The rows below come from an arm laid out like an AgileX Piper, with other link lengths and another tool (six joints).
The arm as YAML. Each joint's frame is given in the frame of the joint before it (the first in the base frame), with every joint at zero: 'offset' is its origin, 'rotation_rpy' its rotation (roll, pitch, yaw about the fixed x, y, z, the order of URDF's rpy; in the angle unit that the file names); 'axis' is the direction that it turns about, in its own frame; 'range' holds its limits. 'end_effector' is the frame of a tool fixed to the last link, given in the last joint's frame.
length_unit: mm
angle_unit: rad
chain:
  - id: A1
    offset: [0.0, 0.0, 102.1]
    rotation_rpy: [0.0, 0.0, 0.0]
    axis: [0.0, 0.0, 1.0]
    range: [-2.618, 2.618]
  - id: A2
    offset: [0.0, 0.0, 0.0]
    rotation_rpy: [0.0, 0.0, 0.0]
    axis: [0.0, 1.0, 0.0]
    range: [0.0, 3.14]
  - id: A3
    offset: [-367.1, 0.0, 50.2]
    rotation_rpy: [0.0, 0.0, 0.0]
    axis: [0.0, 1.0, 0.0]
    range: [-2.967, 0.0]
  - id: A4
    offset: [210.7, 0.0, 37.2]
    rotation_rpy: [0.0, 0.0, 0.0]
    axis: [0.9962, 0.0, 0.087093]
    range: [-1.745, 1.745]
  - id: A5
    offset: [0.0, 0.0, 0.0]
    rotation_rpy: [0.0, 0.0, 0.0]
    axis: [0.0, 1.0, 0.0]
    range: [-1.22, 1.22]
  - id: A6
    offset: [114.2, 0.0, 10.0]
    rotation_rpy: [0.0, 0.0, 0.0]
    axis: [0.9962, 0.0, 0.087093]
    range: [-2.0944, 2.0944]
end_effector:
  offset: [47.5, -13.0, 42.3]
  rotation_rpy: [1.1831, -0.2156, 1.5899]
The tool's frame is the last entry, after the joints.
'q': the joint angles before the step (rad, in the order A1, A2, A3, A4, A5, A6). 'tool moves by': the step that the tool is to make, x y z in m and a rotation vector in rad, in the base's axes. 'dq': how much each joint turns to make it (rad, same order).
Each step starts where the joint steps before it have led.
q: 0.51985 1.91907 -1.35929 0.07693 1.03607 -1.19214
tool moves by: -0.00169 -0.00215 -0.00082 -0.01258 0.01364 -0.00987
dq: 0.00001 -0.00001 0.00001 -0.00615 0.01725 0.01386
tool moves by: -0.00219 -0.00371 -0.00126 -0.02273 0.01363 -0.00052
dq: -0.00002 -0.00001 -0.00001 -0.01563 0.02269 0.00890
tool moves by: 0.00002 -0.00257 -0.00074 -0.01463 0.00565 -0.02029
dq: 0.00001 0.00001 0.00002 -0.01189 0.01101 0.02622
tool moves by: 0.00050 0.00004 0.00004 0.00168 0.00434 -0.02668
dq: 0.00000 0.00001 -0.00003 0.00371 0.00196 0.02509
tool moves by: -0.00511 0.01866 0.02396 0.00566 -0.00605 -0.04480
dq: 0.05321 -0.01458 -0.09008 -0.00182 0.09236 0.10273
